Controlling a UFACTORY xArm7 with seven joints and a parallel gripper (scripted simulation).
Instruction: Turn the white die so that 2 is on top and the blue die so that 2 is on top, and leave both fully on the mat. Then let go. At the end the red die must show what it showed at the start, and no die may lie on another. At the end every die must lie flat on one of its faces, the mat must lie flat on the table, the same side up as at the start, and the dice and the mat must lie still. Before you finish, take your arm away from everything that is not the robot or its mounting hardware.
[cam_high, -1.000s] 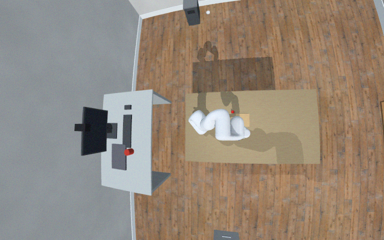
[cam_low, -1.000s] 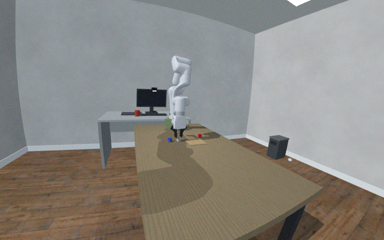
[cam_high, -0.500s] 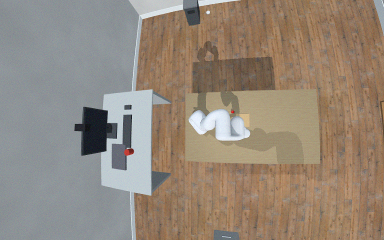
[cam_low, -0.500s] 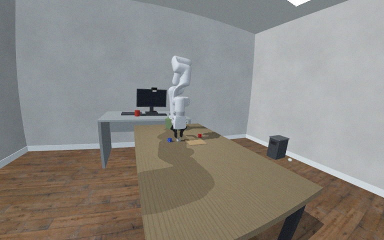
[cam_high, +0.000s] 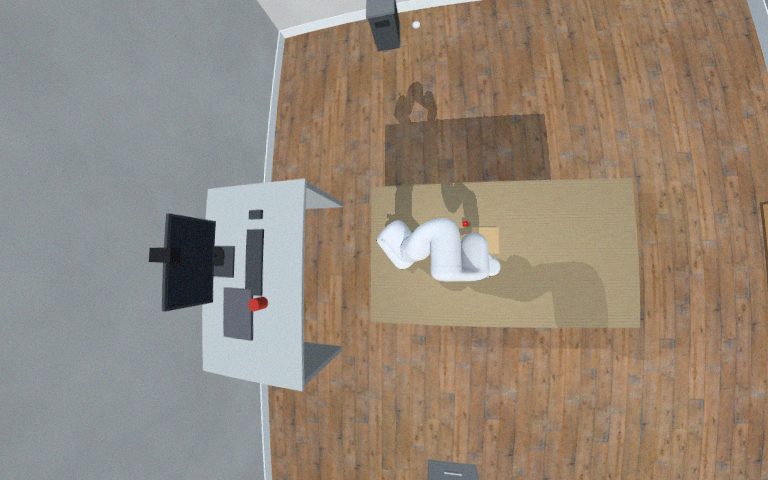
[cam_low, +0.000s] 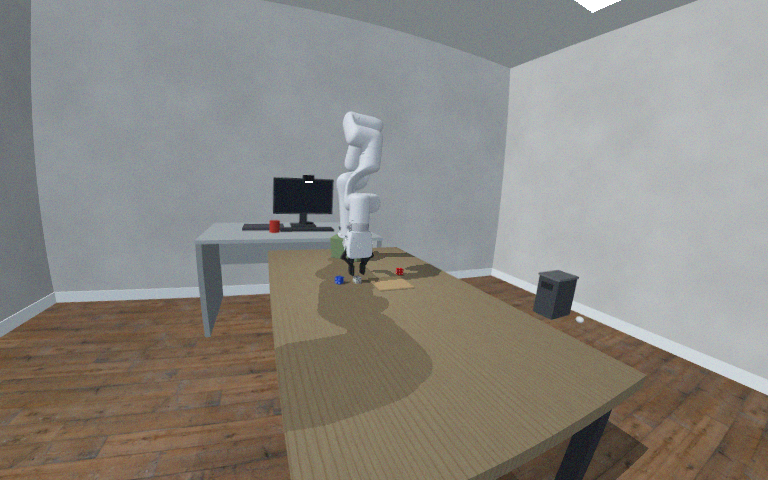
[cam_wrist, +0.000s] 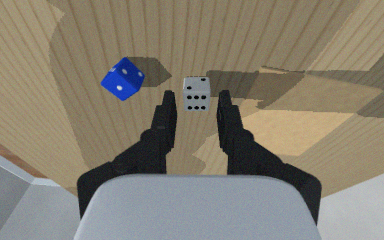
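Now: the white die 4 cm below my hand and 1 cm ahead of it. Round my hand: red die: 21 cm to the left, 8 cm behind, 4 cm below; then tan mat: 13 cm to the left, 5 cm below, 3 cm ahead; then blue die: 7 cm to the right, 4 cm below.
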